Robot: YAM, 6 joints.
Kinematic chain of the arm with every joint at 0, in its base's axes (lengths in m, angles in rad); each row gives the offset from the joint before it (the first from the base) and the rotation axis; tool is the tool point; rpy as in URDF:
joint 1: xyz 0 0 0.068 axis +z
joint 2: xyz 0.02 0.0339 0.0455 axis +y
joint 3: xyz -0.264 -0.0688 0 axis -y
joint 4: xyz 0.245 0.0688 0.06 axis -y
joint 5: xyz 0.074 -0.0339 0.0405 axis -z
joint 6: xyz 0.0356 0 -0.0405 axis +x
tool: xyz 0 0 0 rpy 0 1.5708 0
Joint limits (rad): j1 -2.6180..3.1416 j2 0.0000..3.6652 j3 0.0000..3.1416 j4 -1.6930..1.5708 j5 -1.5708..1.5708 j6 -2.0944..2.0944
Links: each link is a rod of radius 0.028 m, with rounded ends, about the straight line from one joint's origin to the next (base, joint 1, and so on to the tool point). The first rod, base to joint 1, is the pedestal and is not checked.
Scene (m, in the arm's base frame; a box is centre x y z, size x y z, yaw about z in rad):
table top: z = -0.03
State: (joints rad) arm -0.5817 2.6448 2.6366 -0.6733 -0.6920 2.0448
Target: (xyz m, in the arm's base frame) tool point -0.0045 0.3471 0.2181
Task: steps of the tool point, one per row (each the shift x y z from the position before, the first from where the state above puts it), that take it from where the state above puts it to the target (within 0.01 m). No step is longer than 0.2 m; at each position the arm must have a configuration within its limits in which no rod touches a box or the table.
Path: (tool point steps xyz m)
1: 0.0424 0.1441 -0.0031
2: -0.0008 0.1457 -0.0028
3: -0.0413 0.1339 -0.0025
4: -0.0750 0.1111 -0.0021
5: -0.0989 0.0800 -0.0017
6: -0.1114 0.0446 -0.0014
7: -0.1119 0.0089 -0.0009
8: -0.1016 -0.0235 -0.0008

